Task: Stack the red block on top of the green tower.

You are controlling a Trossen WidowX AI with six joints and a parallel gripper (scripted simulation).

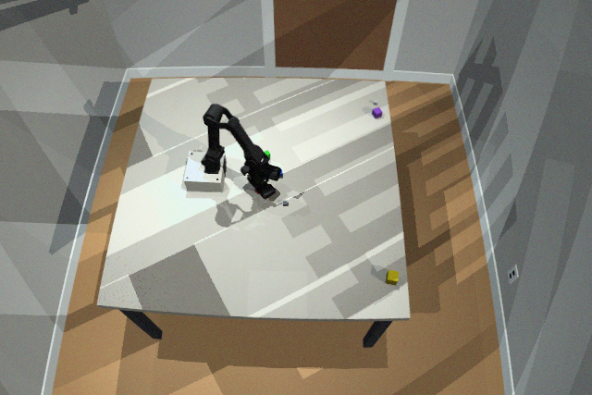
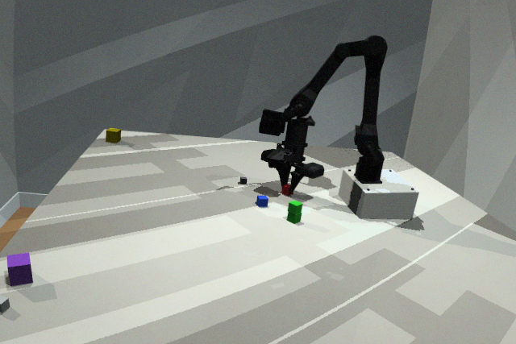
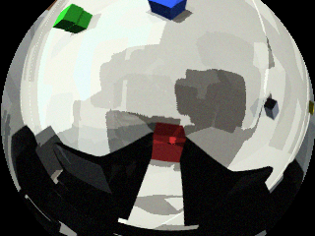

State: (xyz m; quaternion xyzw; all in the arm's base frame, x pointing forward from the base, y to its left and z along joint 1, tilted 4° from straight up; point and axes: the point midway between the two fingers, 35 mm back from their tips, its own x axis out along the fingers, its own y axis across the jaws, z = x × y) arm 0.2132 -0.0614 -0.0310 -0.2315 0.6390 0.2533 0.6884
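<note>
Now: the blue block 9 cm to the left of my gripper tip and 9 cm ahead of it. The rest, counted from my gripper tip: red block: right at my gripper tip; small dark cube: 12 cm ahead, 6 cm to the right; yellow block: 58 cm ahead, 40 cm to the right, 1 cm above.
</note>
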